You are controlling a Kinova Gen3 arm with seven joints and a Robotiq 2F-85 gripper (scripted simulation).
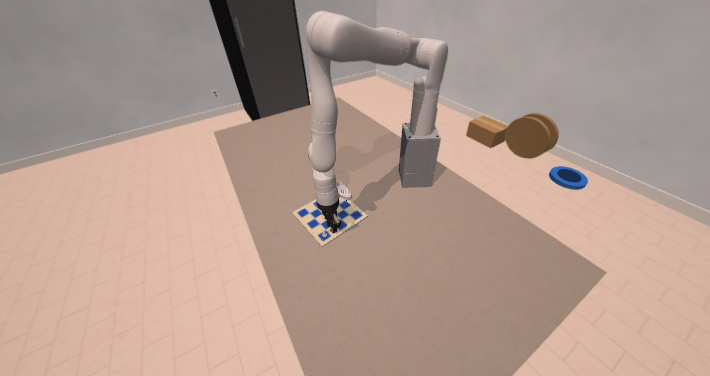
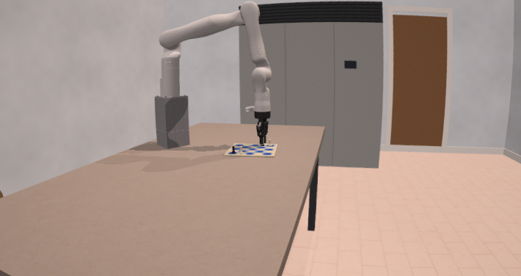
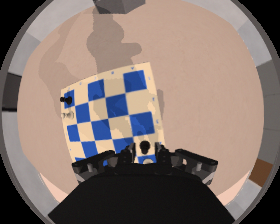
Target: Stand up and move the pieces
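Now: hand 8 cm to the left of the cream chessboard, 4 cm past it and 3 cm above it.
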